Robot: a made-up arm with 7 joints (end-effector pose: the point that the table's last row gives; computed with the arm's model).
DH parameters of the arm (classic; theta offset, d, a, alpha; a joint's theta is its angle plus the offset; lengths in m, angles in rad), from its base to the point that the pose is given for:
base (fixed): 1.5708 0.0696 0 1.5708
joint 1: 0 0.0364 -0.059 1.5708
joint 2: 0 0.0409 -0.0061 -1.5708
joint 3: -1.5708 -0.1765 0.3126 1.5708
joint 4: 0 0.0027 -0.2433 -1.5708
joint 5: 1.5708 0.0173 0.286 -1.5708
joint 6: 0 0.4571 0.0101 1.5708
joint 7: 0 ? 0.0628 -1.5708
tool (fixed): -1.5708 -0.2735 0 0
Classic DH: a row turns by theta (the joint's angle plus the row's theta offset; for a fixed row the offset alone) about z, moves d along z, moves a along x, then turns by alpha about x.
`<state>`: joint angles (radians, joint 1 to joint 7).
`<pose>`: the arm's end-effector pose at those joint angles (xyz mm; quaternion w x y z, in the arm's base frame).
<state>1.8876 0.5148 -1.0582 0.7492 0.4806 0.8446 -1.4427</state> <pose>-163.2 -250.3 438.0 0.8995 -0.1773 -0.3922 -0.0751</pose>
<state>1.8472 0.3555 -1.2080 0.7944 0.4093 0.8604 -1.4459</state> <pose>-257.6 -150.6 465.2 0.8267 -0.2879 -0.4807 -0.0510</pose>
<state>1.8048 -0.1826 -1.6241 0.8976 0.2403 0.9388 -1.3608</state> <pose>-497.3 172.9 254.2 0.5311 -0.5257 -0.6636 -0.0361</pose>
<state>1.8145 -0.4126 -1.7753 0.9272 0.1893 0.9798 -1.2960</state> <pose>-507.2 288.7 93.2 0.4096 -0.5962 -0.6888 -0.0493</pose>
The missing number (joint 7, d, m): 0.1272
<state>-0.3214 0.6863 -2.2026 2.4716 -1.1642 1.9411 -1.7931</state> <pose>-525.2 -357.9 -287.6 0.9129 0.1647 0.1604 -0.3373</pose>
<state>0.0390 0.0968 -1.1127 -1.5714 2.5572 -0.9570 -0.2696</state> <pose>9.2 -535.6 55.3 0.1721 0.4852 0.1584 -0.8426</pose>
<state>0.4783 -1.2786 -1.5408 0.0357 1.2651 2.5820 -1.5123</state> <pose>-565.8 -118.7 197.1 0.3721 -0.0838 0.7285 -0.5691</pose>
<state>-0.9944 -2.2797 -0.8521 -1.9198 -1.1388 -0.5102 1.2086</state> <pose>256.0 -838.9 -189.0 0.2009 -0.8659 0.1314 0.4389</pose>
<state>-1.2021 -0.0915 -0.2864 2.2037 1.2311 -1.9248 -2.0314</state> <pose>-448.4 -1032.8 491.7 0.6229 -0.7614 -0.1787 -0.0196</pose>
